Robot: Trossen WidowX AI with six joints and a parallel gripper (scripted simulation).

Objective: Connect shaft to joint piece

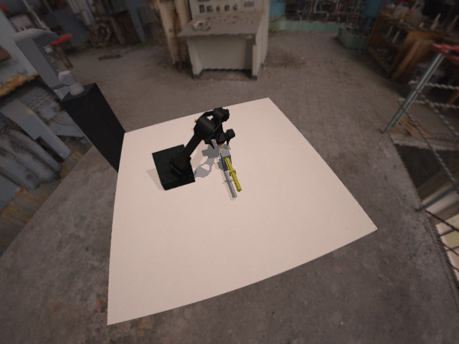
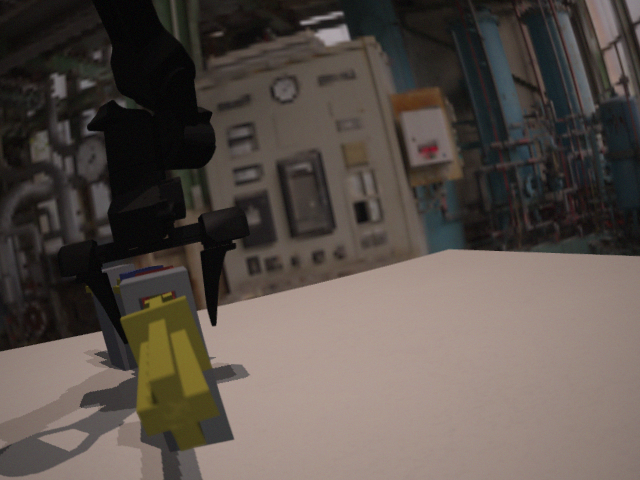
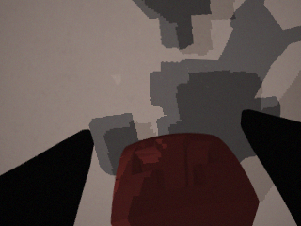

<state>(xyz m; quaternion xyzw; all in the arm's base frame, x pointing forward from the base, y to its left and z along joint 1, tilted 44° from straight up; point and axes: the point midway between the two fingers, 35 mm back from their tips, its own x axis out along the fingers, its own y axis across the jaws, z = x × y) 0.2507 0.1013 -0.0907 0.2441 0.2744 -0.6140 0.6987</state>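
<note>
My gripper tip is 20 mm to the right of the dark red joint piece and 40 mm below it.
</note>
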